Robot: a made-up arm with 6 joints. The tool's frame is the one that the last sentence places.
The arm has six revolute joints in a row. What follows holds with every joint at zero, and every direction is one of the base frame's. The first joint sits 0.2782 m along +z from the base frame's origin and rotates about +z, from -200 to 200 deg. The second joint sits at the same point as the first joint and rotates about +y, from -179.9 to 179.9 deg. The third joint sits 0.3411 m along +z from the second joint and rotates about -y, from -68 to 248 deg. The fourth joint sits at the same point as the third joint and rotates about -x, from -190 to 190 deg. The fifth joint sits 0.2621 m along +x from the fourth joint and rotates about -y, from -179.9 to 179.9 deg. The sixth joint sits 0.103 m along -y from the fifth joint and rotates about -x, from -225 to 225 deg. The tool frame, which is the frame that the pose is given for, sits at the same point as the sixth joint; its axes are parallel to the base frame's.
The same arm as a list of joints. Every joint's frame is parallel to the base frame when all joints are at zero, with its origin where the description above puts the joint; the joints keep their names.
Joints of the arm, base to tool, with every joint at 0 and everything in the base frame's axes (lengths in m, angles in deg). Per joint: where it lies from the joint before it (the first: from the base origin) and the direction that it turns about. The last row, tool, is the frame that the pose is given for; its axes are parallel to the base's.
joint 1: offset 0 0 0.2782 axis +z
joint 2: offset 0 0 0 axis +y
joint 3: offset 0 0 0.3411 axis -y
joint 4: offset 0 0 0 axis -x
joint 5: offset 0.2621 0 0 axis -y
joint 6: offset 0 -0.103 0 axis -x
tool: offset 0 0 0
Joint limits (deg, base to tool): -200..200 -179.9..179.9 -68..248 -190..190 -179.9..179.9 -225..225

